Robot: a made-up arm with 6 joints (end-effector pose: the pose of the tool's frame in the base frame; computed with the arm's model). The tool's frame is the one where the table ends.
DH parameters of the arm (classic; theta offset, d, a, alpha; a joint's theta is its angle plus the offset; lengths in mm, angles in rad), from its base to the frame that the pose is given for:
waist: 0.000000 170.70 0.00 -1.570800
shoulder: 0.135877 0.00 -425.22 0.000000
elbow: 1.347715 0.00 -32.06 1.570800
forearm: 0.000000 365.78 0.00 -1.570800
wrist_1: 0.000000 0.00 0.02 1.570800
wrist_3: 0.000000 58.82 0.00 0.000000
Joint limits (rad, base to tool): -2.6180..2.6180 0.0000..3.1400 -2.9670..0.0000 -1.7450..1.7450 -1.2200..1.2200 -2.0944..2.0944
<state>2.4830 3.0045 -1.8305 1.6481 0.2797 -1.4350</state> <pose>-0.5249 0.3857 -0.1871 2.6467 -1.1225 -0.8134</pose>
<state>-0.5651 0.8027 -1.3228 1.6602 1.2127 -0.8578</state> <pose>0.0673 0.0223 0.7646 -0.3939 1.2798 0.7753</pose>
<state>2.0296 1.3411 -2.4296 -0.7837 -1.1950 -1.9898</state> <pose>-0.0541 0.0223 0.9788 0.9281 -0.1973 -0.5263</pose>
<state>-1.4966 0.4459 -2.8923 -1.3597 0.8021 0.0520</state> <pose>-0.0933 0.6973 0.6176 0.7986 -1.0108 -2.1371</pose>
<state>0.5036 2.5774 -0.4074 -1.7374 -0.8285 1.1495</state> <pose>0.1631 0.1387 -0.0184 0.9787 -2.1308 -1.0622</pose>
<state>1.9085 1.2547 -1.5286 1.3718 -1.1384 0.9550</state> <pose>-0.0414 0.2759 0.7668 -1.4669 -0.8476 -2.3170</pose>
